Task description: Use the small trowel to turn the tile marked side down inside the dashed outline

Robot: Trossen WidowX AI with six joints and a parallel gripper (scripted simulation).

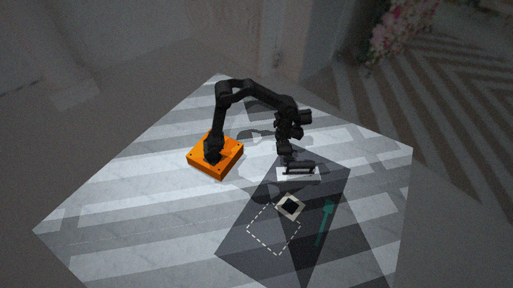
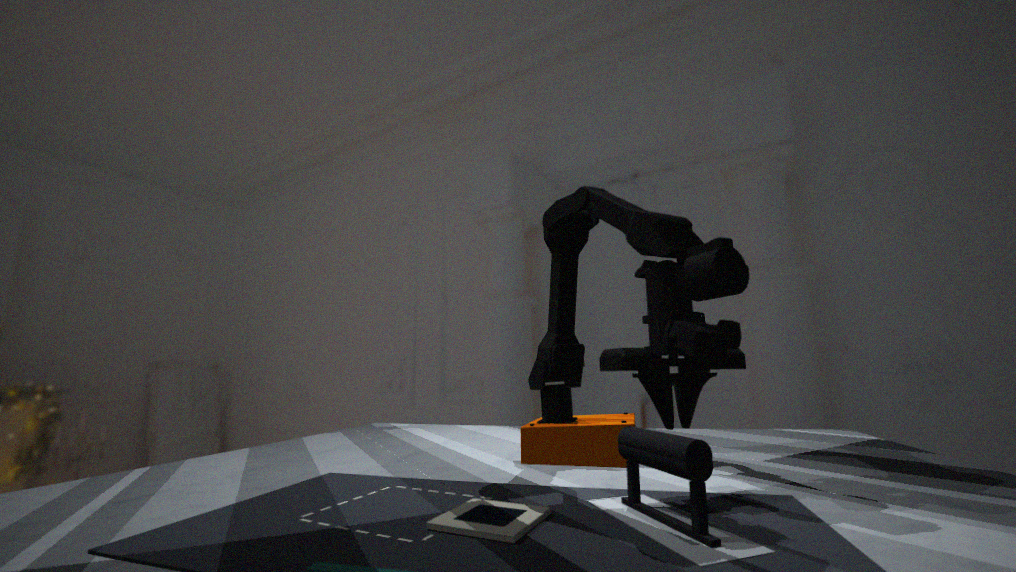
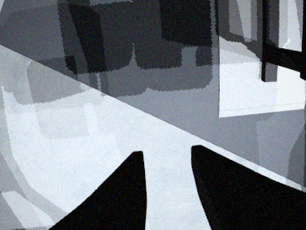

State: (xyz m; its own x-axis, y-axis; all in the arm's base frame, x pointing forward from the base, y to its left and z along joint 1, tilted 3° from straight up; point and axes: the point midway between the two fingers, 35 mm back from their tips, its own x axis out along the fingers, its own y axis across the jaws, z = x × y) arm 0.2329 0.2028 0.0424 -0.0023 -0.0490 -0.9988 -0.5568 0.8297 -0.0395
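My gripper tip is now 10 cm short of the small trowel, 4 cm to the left of it and 4 cm above it. Also, from my gripper tip: dark mat (17 cm ahead, 19 cm to the right, 10 cm below); teal trowel (30 cm ahead, 16 cm to the right, 8 cm below); tile (16 cm ahead, 19 cm to the right, 7 cm below).
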